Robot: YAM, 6 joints.
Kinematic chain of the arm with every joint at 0, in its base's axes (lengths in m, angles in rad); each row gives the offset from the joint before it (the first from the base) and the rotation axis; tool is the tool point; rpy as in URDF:
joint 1: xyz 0 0 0.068 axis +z
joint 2: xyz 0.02 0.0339 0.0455 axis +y
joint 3: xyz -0.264 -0.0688 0 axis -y
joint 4: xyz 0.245 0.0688 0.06 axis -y
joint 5: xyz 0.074 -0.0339 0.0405 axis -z
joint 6: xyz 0.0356 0 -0.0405 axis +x
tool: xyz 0 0 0 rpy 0 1.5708 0
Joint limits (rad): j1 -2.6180..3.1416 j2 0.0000..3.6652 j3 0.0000..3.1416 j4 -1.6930..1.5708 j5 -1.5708..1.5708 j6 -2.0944..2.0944
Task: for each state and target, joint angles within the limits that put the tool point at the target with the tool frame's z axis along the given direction. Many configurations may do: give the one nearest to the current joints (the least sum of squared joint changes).
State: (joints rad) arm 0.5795 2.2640 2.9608 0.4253 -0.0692 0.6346
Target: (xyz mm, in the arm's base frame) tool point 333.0 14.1 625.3 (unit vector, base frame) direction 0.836 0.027 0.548
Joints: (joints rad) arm 0.0433 1.8066 2.4503 -0.0637 0.0092 0.6346
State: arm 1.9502 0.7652 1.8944 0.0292 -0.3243 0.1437
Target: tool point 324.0 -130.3 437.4 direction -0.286 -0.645 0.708
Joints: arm 2.8308 0.0019 1.8050 -0.3380 -0.7780 0.1437
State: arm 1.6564 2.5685 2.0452 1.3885 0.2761 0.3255
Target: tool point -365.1 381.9 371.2 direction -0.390 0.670 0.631
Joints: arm 2.3466 2.2849 1.9977 0.9857 0.1920 0.3255
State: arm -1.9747 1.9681 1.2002 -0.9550 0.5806 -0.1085
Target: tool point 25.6 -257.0 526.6 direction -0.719 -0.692 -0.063
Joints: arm -1.3539 1.3925 1.8623 -0.5901 1.0182 -0.1085
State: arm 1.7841 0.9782 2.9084 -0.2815 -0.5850 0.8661
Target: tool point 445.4 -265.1 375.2 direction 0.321 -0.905 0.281
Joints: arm 2.6490 0.2027 2.3573 0.6105 -0.7014 0.8661
